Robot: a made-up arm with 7 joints.
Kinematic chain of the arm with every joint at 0, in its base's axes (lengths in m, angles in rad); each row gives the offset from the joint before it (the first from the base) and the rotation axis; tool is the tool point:
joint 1: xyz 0 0 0.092 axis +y
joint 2: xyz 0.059 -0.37 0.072 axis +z
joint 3: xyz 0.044 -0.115 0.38 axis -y
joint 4: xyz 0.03 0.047 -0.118 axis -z
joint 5: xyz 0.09 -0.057 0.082 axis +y
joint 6: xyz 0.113 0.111 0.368 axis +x
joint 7: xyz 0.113 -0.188 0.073 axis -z
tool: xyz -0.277 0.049 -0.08
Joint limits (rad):
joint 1: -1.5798..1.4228
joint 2: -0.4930..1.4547
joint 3: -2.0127..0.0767
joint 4: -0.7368..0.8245
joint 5: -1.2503..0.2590
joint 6: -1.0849..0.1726
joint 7: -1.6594..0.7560
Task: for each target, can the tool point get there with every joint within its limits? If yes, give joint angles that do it. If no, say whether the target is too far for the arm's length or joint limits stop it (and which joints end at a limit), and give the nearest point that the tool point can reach.
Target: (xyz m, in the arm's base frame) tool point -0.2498 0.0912 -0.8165
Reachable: no: joint limits stop it (at a limit: joint 1, joint 5, joint 6, joint 7) | nearest point -0.0509 -0.0295 -0.5744 | short by 0.336 m
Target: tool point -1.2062 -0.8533 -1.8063
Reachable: no: too far | nearest point -0.8136 -0.5807 -0.4453 | short by 1.442 m
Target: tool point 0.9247 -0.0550 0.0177
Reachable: yes | joints 0.9473 0.9045 -1.0829 0.3637 -0.0342 -0.9259 -0.7269
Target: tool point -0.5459 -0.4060 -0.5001
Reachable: no: joint limits stop it (at a limit: joint 1, joint 2, joint 3, joint 5, joint 6) | nearest point -0.6068 -0.4115 -0.4117 | short by 0.108 m
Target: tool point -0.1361 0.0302 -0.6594
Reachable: no: joint limits stop it (at a limit: joint 1, joint 5, joint 6, joint 7) | nearest point -0.0562 -0.0192 -0.5646 | short by 0.133 m
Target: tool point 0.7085 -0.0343 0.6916
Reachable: yes | joints 0.3229 1.2795 -1.5185 0.1792 -0.8243 -0.5875 -1.1410
